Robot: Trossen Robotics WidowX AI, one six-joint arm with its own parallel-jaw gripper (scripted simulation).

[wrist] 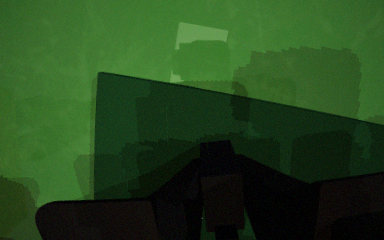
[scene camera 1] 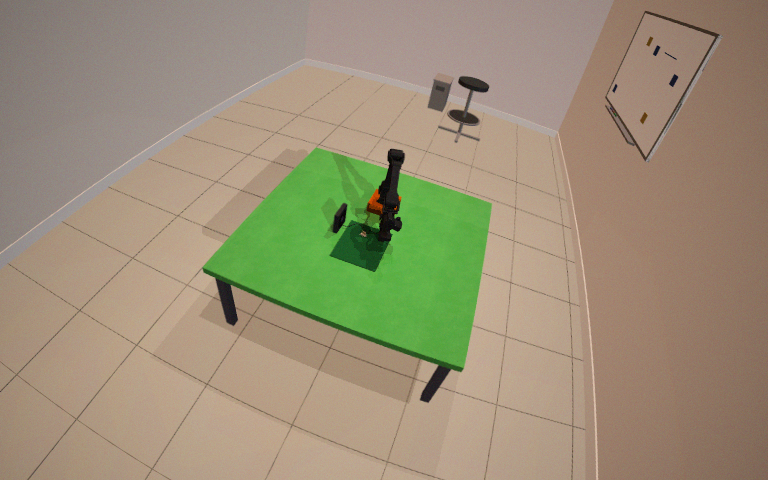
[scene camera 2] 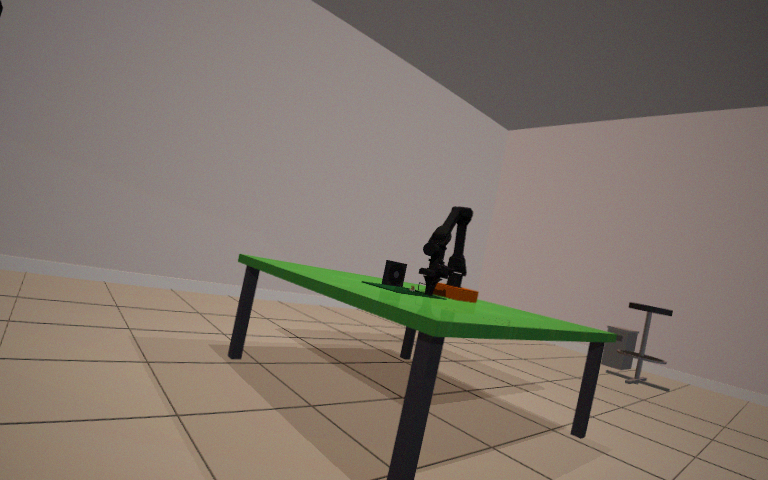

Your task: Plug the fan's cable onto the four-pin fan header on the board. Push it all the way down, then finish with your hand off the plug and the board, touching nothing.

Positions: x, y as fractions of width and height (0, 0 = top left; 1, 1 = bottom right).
Scene:
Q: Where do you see a dark green board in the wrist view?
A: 0.38, 0.55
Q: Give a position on a dark green board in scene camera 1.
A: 0.46, 0.52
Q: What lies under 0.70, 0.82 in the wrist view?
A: The gripper.

